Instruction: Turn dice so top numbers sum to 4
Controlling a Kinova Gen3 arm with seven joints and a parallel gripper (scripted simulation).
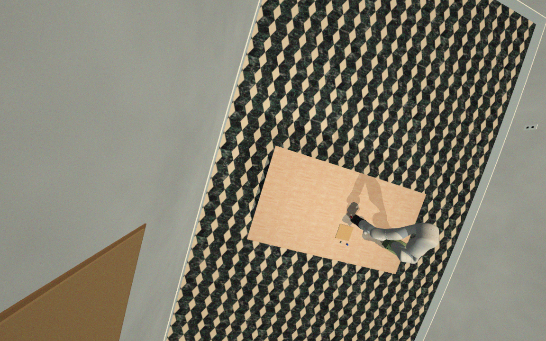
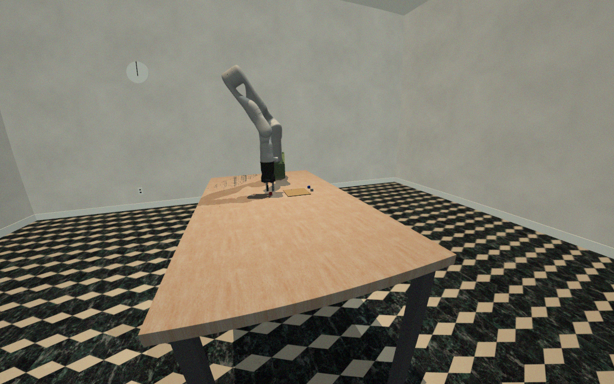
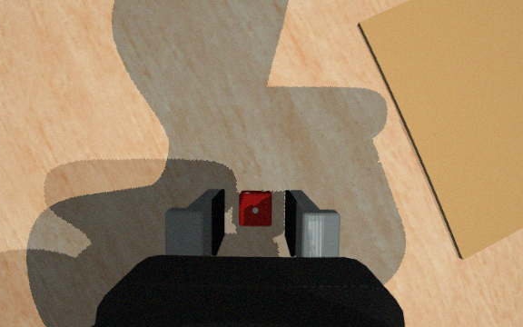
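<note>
Right now my hand is 3 cm above the red die. Also, from my hand: tan mat (1 cm ahead, 16 cm to the left, 4 cm below); then blue die (5 cm behind, 26 cm to the left, 3 cm below); then white die (2 cm ahead, 26 cm to the left, 3 cm below).
</note>
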